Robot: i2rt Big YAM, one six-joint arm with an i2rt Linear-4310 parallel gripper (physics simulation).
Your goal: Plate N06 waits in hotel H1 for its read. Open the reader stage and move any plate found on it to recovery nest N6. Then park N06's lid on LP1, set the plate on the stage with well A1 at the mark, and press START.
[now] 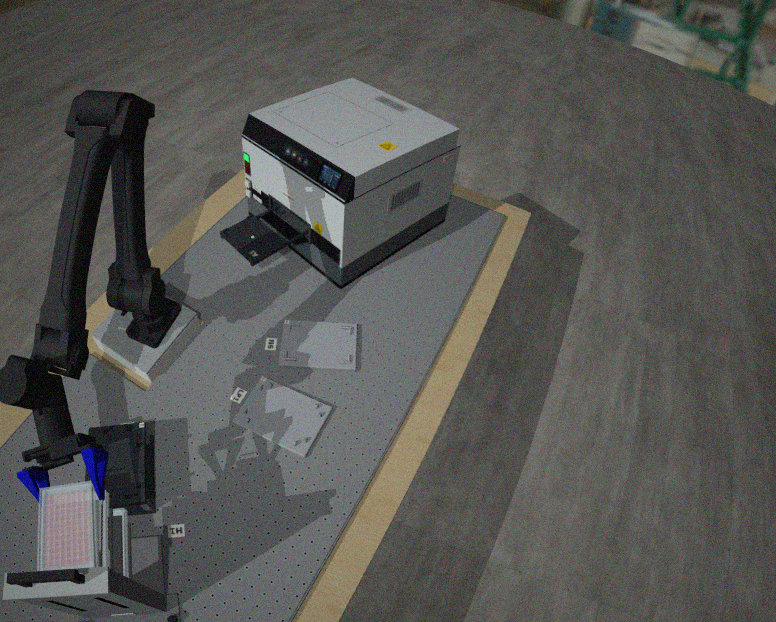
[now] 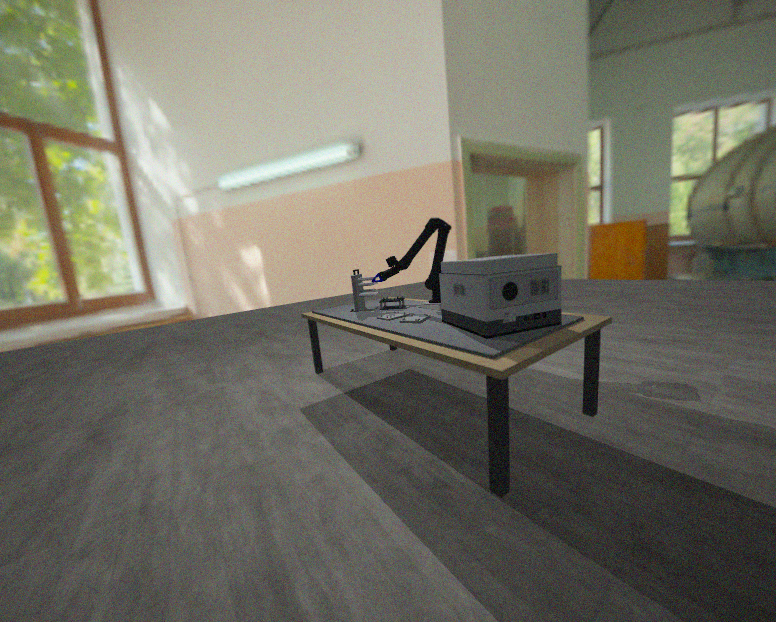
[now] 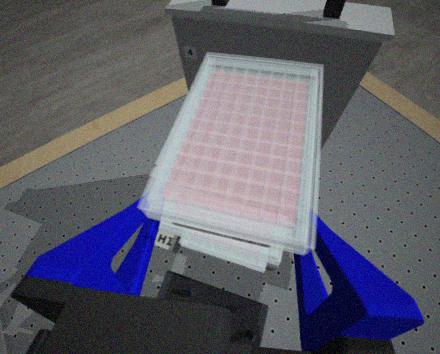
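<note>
A clear-walled plate with pink wells, apparently lidded, is at the upper part of hotel H1, in front of its back panel. Shelf contact is hidden. My gripper is shut on the near end of this plate, one blue finger on each side. The reader has its dark stage slid out, with no plate on it. Nest N6 and pad LP1 are bare. START cannot be made out.
A dark raised fixture stands between the arm base and the hotel. Pale shelves of the hotel lie beneath the held plate. The table has a wooden edge.
</note>
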